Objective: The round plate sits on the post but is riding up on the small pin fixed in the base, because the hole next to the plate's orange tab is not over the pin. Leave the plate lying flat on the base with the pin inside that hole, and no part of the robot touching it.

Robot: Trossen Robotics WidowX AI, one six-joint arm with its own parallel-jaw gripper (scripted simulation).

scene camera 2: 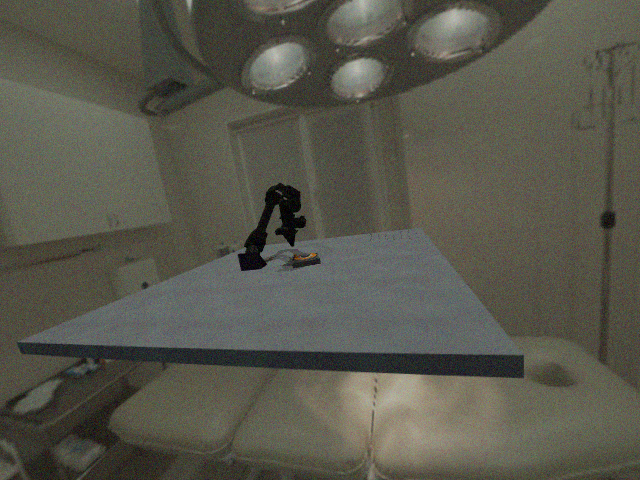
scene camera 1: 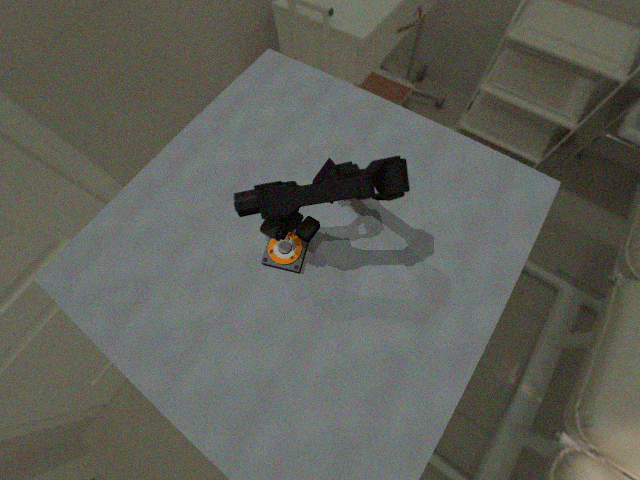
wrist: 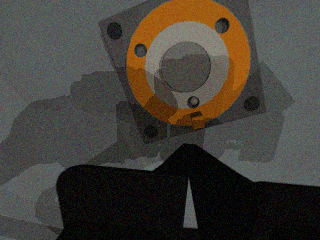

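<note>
Holding nothing, my gripper (scene camera 1: 291,227) is shut. I can see the gripper (wrist: 188,150) from the wrist as well.
</note>
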